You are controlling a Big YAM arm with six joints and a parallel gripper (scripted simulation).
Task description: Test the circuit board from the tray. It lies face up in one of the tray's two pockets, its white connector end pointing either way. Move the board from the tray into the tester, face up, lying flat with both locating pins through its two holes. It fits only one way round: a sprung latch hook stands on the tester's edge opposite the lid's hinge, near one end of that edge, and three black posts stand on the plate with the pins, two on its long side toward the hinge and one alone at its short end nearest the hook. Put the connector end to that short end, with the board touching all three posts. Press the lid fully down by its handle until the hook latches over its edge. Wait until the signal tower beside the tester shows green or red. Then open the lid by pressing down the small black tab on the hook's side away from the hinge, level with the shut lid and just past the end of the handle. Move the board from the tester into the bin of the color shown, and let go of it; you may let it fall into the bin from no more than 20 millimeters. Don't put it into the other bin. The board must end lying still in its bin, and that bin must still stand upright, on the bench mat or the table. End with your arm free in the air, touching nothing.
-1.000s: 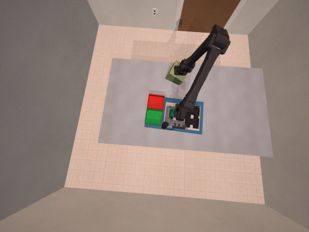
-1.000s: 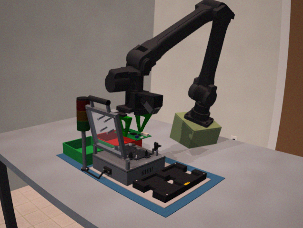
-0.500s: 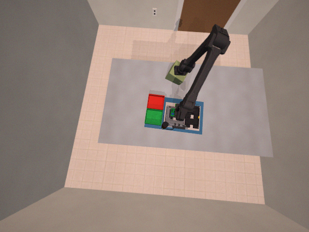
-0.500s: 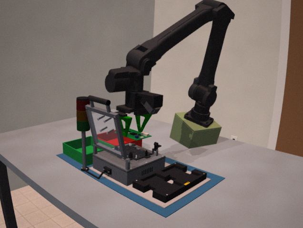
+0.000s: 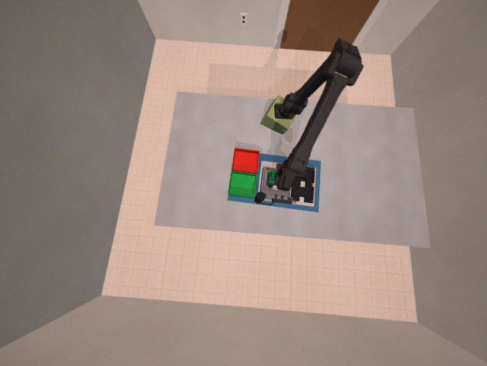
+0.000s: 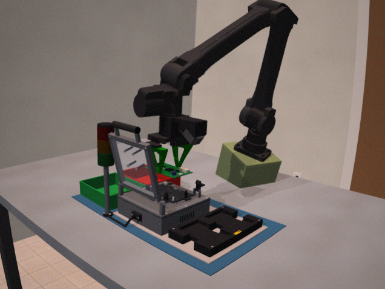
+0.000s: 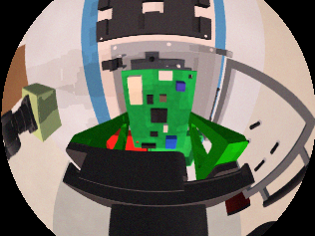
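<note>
My gripper is now 70 mm above the tester plate. From my hand the other things lie so: clear lid (120 mm ahead, 20 mm to the right, 40 mm above); latch hook (50 mm behind, 70 mm to the left, 50 mm below); green bin (10 mm ahead, 210 mm to the right, 130 mm below).
</note>
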